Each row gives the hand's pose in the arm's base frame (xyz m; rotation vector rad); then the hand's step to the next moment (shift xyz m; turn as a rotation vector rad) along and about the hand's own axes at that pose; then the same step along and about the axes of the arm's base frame.
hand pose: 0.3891 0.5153 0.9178 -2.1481 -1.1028 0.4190
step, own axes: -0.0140 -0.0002 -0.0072 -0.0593 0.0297 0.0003
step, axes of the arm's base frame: -0.0044 -0.0143 0.0050 -0.0176 -0.0600 -0.0221
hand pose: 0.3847 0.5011 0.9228 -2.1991 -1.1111 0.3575
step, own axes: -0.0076 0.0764 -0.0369 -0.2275 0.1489 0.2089
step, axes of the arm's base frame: 0.0612 -0.0550 -0.0221 -0.1495 -0.1580 -0.2651
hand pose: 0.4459 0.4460 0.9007 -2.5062 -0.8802 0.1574
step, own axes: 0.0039 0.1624 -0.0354 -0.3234 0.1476 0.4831
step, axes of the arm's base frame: 0.1032 -0.1222 -0.0454 -0.2964 -0.1068 -0.5104
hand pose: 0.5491 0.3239 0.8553 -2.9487 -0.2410 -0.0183
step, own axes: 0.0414 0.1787 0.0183 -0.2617 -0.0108 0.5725
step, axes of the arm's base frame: 0.0698 -0.1634 -0.0491 -0.2615 0.0730 -0.5680
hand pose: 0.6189 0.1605 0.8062 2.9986 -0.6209 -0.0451
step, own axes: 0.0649 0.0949 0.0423 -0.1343 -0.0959 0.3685
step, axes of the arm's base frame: 0.0201 -0.1156 -0.0351 -0.1018 0.1148 -0.3735
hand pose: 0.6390 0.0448 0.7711 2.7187 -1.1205 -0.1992
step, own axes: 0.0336 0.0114 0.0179 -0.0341 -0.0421 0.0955
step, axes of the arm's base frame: 0.0124 -0.0340 -0.0165 -0.0141 0.0412 -0.1008
